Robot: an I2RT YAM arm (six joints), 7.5 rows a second.
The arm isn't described. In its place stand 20 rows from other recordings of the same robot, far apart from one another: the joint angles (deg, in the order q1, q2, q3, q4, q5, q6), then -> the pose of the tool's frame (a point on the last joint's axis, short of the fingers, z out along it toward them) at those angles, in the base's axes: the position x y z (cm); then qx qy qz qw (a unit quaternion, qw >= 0).
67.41, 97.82, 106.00, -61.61, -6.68, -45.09 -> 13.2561 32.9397 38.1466 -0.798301 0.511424 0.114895 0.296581
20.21, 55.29, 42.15, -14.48, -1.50, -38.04 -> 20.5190 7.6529 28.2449 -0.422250 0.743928 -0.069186 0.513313
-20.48, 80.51, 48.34, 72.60, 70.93, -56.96 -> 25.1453 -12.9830 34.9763 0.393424 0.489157 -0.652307 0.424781
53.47, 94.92, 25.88, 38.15, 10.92, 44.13 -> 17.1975 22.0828 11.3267 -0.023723 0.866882 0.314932 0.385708
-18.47, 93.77, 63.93, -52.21, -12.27, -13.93 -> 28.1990 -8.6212 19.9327 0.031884 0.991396 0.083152 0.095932
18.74, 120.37, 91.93, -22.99, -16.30, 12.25 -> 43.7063 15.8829 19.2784 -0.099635 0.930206 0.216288 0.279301
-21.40, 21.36, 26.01, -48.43, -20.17, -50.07 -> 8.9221 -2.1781 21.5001 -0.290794 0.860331 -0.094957 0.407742
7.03, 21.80, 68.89, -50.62, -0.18, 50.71 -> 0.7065 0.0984 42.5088 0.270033 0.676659 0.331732 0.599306
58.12, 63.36, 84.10, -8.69, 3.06, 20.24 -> 11.6028 18.2954 51.5218 -0.184447 0.601453 0.477949 0.613024
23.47, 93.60, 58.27, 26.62, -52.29, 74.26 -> 32.4341 17.1530 26.9747 0.032816 0.738401 0.660334 0.132837
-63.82, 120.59, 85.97, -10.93, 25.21, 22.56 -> 19.1296 -42.3476 17.5127 0.678482 0.602159 -0.319117 0.274282
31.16, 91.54, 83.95, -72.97, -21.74, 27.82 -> 24.5987 16.4150 29.8902 0.044034 -0.977859 -0.203373 0.022178
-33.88, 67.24, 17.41, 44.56, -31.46, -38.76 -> 19.7717 -11.0380 19.8850 -0.212796 0.702774 -0.222777 0.641246
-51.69, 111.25, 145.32, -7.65, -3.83, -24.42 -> 23.9354 -29.9130 59.5232 0.096515 0.518370 -0.509791 0.679772
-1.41, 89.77, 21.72, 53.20, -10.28, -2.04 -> 27.1632 -0.0331 14.4745 -0.058971 0.789056 0.052690 0.609209
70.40, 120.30, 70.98, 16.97, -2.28, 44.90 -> 14.9941 42.5307 13.6119 -0.202670 0.852208 0.416552 0.243210
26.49, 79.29, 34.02, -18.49, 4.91, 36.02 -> 21.1138 10.1820 14.2885 0.090516 0.968832 0.082004 0.215514
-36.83, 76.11, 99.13, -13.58, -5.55, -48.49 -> 21.5456 -15.7056 53.8759 -0.102339 0.638674 -0.493348 0.581576
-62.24, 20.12, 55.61, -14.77, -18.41, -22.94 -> 2.7446 -2.8005 43.3535 0.064736 0.572680 -0.482674 0.659449
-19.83, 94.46, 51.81, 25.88, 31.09, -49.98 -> 33.3754 -13.9898 22.4693 -0.046781 0.788260 -0.505218 0.348156
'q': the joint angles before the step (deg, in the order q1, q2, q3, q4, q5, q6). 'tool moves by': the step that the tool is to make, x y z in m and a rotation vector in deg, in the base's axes. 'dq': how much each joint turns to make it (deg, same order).
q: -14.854, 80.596, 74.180, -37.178, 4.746, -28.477
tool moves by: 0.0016, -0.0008, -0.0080, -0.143, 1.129, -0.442
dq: 0.004, 0.523, -1.068, 0.536, 0.618, 0.003
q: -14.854, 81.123, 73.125, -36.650, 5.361, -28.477
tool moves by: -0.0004, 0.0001, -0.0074, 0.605, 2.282, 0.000
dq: -0.001, 0.526, -0.528, -1.307, -0.001, -0.001
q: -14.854, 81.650, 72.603, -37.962, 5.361, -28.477
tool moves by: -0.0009, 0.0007, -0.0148, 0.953, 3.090, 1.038
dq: -0.008, 0.612, -1.927, -0.631, -0.788, -0.702
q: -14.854, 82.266, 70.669, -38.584, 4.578, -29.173
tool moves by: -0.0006, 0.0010, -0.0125, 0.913, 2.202, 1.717
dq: -0.001, 0.516, -1.764, -0.004, -1.322, -1.145
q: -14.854, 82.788, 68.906, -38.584, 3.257, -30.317
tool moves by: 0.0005, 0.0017, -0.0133, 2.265, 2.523, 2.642
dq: 0.006, 1.062, -1.317, -0.601, -2.798, -1.224
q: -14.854, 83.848, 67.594, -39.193, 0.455, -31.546
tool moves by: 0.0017, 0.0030, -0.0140, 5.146, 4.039, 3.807
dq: 0.002, 2.201, -0.001, -3.069, -5.353, -1.147
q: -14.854, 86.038, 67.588, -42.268, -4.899, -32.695
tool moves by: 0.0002, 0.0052, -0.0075, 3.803, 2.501, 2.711
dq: 0.522, 1.159, 0.015, -2.298, -3.716, -0.533
